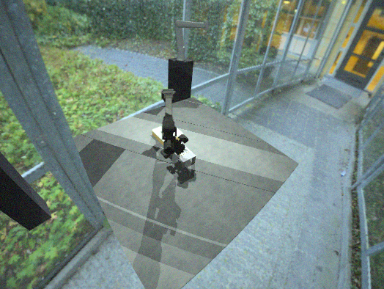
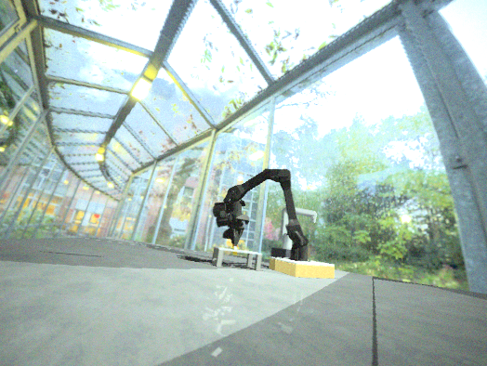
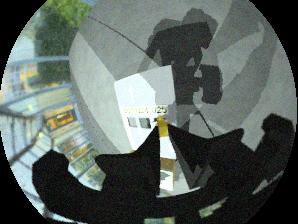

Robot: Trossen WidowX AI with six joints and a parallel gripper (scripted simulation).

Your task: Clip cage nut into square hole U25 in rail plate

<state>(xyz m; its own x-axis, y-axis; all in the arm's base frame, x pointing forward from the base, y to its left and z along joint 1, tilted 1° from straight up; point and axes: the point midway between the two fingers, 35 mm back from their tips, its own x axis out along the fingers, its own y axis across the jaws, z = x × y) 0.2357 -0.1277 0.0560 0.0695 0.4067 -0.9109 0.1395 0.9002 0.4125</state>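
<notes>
My gripper tip is 1 cm above the yellow cage nut. From my gripper tip the other things lie so: label strip: 3 cm to the left, 3 cm ahead, 1 cm below.
</notes>
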